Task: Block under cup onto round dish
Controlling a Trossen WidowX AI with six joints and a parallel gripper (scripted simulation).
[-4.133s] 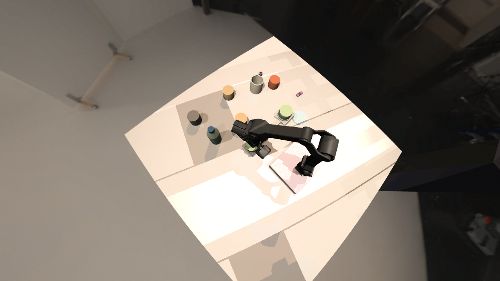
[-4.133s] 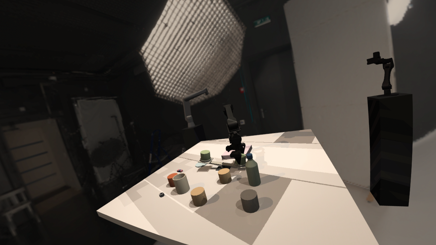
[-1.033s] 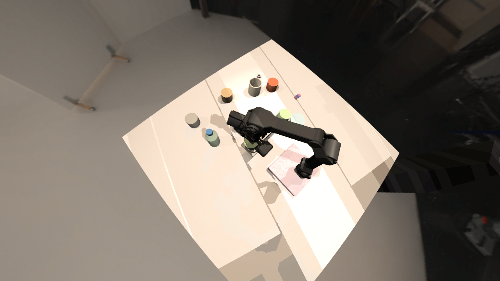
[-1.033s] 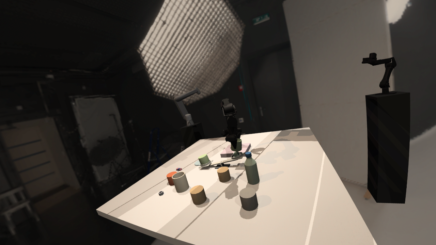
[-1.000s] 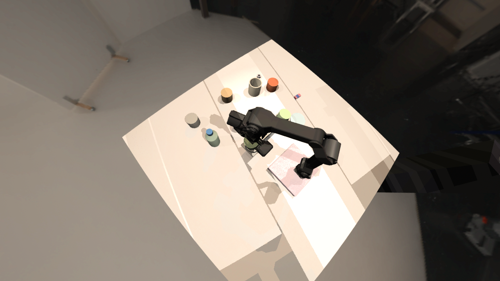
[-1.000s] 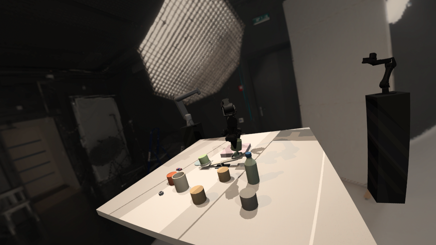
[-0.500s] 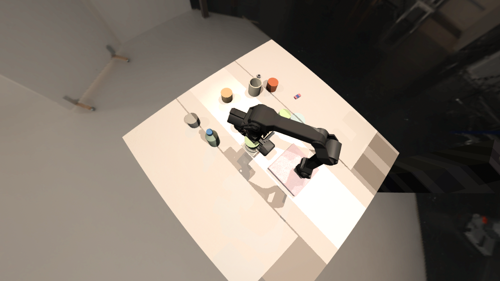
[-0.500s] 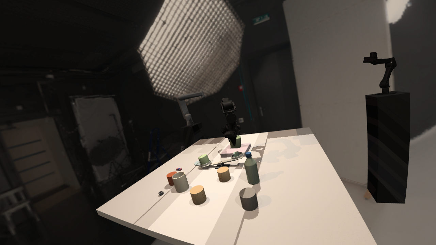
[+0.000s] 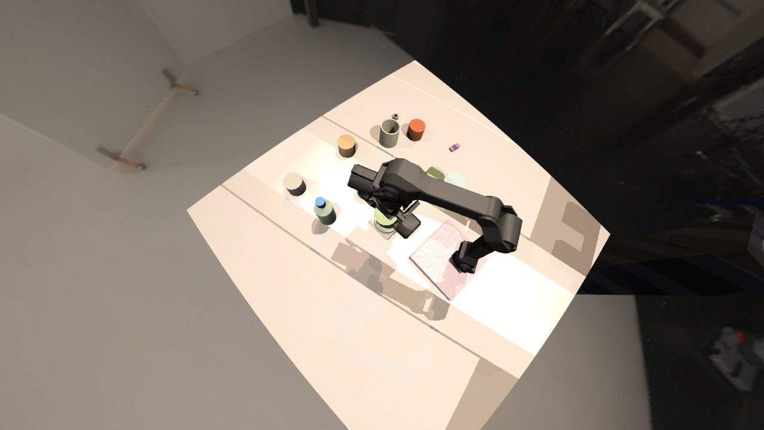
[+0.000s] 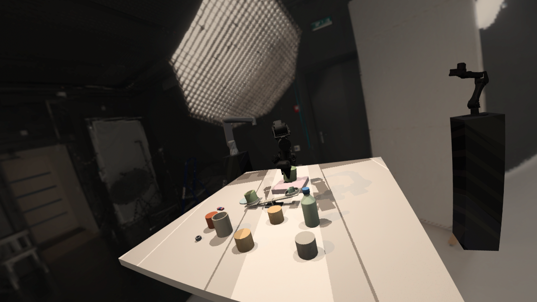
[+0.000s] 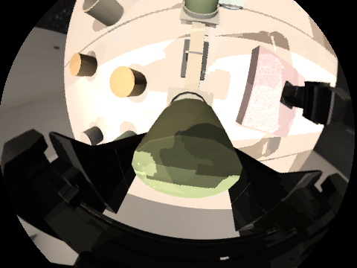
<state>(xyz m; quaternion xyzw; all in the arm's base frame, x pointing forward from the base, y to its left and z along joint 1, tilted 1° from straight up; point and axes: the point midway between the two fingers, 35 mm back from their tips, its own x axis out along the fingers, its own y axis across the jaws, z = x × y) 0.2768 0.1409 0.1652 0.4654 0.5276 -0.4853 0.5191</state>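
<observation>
Now: gripper tip 10 mm to the left of the pale green block and 80 mm above it. Round my gripper tip: bottle with blue cap (170 mm ahead, 130 mm to the left, 60 mm below); then pale blue round dish (40 mm behind, 370 mm to the right, 170 mm below); then grey cylinder (330 mm ahead, 140 mm to the left, 130 mm below).
</observation>
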